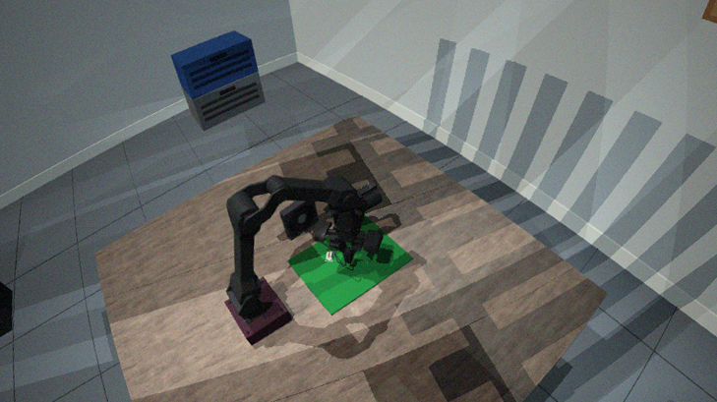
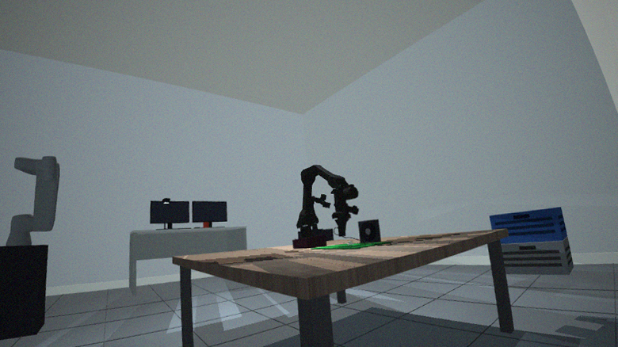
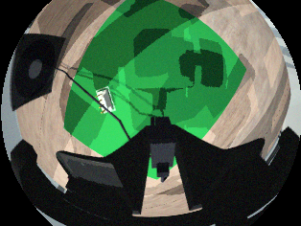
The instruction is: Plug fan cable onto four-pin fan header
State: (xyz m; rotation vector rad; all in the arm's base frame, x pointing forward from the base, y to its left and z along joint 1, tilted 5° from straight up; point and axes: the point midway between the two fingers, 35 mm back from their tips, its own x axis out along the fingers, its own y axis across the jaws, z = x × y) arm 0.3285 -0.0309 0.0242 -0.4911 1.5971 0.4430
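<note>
My gripper tip is now 10 mm short of the green board, 20 mm to the right of it and 80 mm above it. The rest, counted from my gripper tip: black fan (30 mm behind, 220 mm to the left); black plug (10 mm behind, 10 mm above).
</note>
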